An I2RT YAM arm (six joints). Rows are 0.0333 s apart.
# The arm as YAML. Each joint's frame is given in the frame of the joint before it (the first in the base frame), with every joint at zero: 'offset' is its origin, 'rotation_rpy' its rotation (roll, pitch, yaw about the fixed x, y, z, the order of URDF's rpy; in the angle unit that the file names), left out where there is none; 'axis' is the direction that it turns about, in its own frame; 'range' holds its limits. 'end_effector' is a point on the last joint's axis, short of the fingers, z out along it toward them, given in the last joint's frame.
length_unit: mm
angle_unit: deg
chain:
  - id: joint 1
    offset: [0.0, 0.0, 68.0]
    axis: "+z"
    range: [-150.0, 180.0]
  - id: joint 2
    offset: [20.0, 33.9, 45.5]
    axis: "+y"
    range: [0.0, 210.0]
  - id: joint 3
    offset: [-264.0, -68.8, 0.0]
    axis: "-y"
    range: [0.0, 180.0]
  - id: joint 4
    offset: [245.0, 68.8, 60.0]
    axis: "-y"
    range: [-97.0, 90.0]
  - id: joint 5
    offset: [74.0, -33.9, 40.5]
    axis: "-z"
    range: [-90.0, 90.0]
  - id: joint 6
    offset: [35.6, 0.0, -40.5]
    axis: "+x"
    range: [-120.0, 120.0]
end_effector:
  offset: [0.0, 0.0, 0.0]
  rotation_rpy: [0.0, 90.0, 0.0]
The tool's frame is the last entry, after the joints.
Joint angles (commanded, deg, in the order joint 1, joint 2, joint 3, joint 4, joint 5, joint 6), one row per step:
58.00 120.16 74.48 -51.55 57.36 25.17
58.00 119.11 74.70 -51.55 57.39 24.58
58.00 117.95 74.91 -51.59 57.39 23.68
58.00 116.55 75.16 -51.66 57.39 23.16
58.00 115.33 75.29 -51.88 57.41 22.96
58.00 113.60 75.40 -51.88 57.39 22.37
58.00 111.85 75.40 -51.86 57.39 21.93
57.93 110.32 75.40 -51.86 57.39 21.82
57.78 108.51 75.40 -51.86 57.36 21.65
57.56 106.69 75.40 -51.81 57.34 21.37
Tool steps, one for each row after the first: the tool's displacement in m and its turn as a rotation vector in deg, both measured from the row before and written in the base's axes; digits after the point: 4 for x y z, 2 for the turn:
0.0004 0.0006 0.0069 0.66 -0.40 0.32
0.0002 0.0004 0.0076 0.51 -0.27 0.48
0.0002 0.0002 0.0092 0.98 -0.59 0.28
-0.0003 -0.0004 0.0077 0.81 -0.52 0.11
-0.0004 -0.0007 0.0106 1.15 -0.69 0.32
-0.0008 -0.0013 0.0102 1.18 -0.74 0.24
-0.0005 -0.0016 0.0089 1.22 -0.76 -0.01
-0.0004 -0.0024 0.0104 1.42 -0.87 -0.06
-0.0002 -0.0029 0.0104 1.38 -0.87 -0.07

